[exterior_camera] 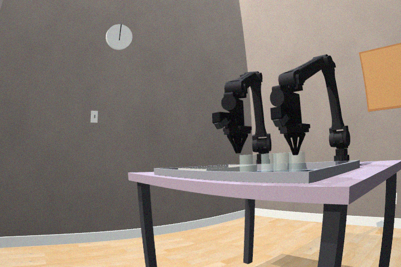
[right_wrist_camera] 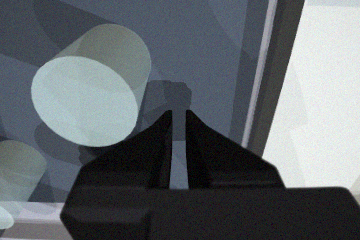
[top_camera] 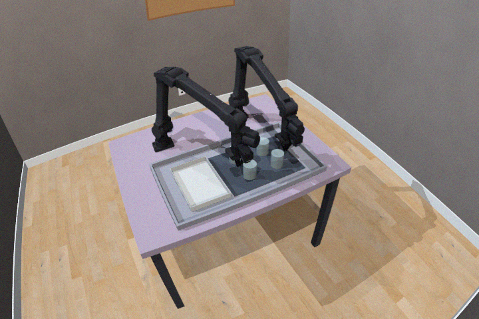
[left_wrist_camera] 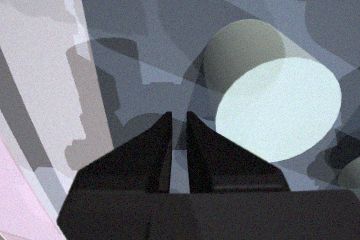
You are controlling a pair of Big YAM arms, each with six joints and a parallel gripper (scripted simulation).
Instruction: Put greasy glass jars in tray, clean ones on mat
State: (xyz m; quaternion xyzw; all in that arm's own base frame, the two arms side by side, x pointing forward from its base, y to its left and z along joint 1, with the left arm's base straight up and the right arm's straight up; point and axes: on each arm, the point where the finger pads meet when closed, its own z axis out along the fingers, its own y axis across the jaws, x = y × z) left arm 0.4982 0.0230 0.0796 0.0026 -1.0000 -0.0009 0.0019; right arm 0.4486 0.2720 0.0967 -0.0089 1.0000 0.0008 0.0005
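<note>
Now: right hand 50 mm past the dark drying mat, 140 mm to the right of it and 90 mm above it. Round my right hand: white tray (80 mm behind, 180 mm to the right, 90 mm below).
Now: left hand 130 mm to the left of the dark drying mat, 80 mm above it and 70 mm past it. The rest, counted from my left hand: white tray: 450 mm to the right, 100 mm behind, 70 mm below.
</note>
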